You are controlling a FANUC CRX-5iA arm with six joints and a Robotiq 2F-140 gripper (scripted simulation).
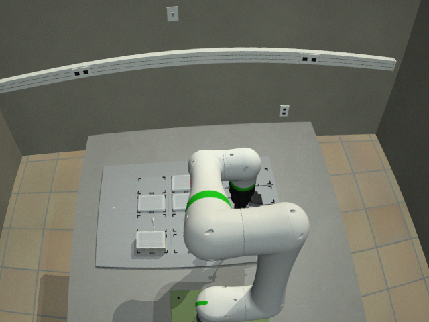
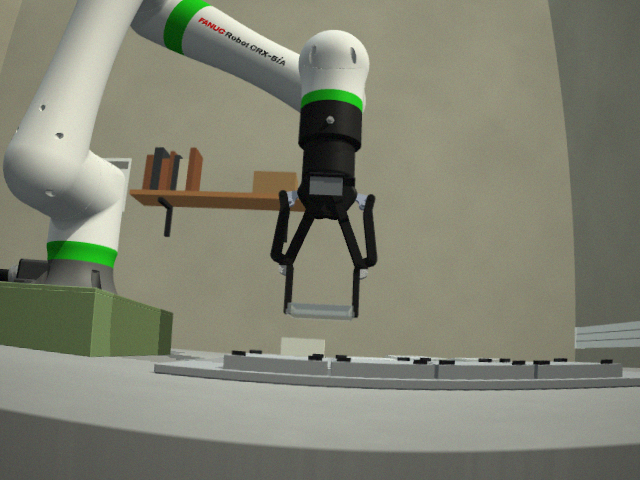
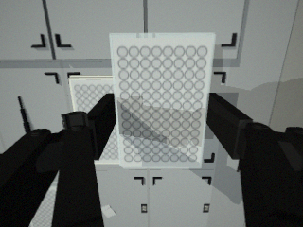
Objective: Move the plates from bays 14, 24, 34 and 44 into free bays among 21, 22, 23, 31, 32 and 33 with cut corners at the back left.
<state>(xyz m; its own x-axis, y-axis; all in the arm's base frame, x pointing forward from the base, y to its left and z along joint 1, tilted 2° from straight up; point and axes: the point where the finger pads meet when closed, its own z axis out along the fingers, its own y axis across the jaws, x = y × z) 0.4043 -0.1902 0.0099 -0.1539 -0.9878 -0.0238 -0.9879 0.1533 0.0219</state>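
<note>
Right now my hand is 12 cm short of the white scrap, 20 cm to the right of it and 10 cm above it. Also, from my hand: dark stick (19 cm ahead, 9 cm below); then thin white stick (12 cm ahead, 35 cm to the left, 9 cm below); then sealed deep-well block (2 cm ahead, 37 cm to the left, 8 cm below).
</note>
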